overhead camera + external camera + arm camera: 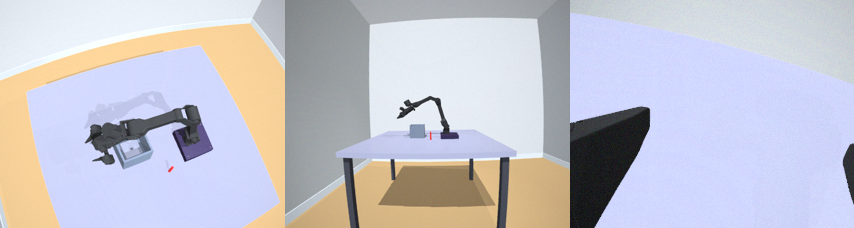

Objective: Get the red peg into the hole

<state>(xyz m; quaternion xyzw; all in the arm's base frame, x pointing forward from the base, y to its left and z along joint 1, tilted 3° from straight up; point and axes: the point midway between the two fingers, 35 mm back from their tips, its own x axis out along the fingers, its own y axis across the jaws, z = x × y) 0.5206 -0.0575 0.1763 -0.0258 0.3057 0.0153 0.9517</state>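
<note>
Right now the red peg is 380 mm behind my gripper tip, 170 mm to the left of it and 180 mm below it. Also, from my gripper tip: plate (220 mm behind, 10 mm to the right, 170 mm below).
</note>
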